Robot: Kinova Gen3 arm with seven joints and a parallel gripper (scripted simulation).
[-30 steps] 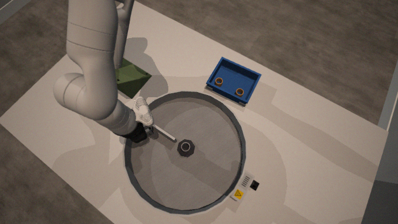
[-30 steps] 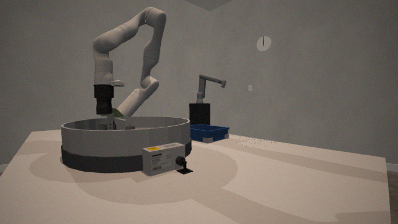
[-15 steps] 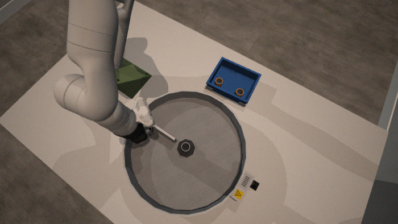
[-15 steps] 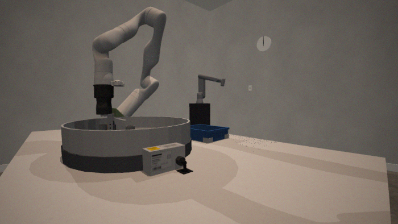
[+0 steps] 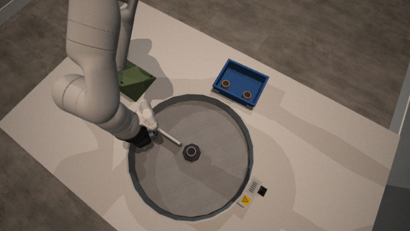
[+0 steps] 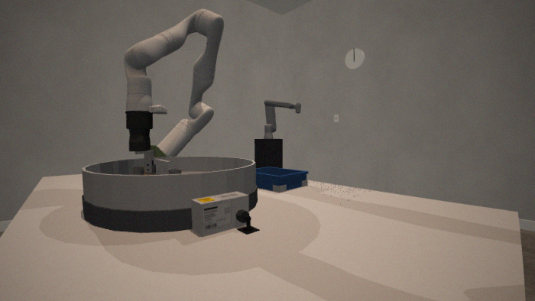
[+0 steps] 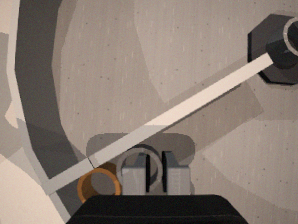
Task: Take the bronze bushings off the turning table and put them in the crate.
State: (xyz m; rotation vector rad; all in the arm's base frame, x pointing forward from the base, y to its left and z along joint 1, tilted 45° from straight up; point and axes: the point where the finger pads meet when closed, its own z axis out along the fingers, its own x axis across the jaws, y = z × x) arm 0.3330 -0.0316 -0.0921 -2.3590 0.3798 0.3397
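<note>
Now: the round turning table 140 mm ahead of my hand, 50 mm to the left of it and 30 mm below it. Round my hand: blue crate (390 mm to the left, 90 mm ahead, 60 mm below).
</note>
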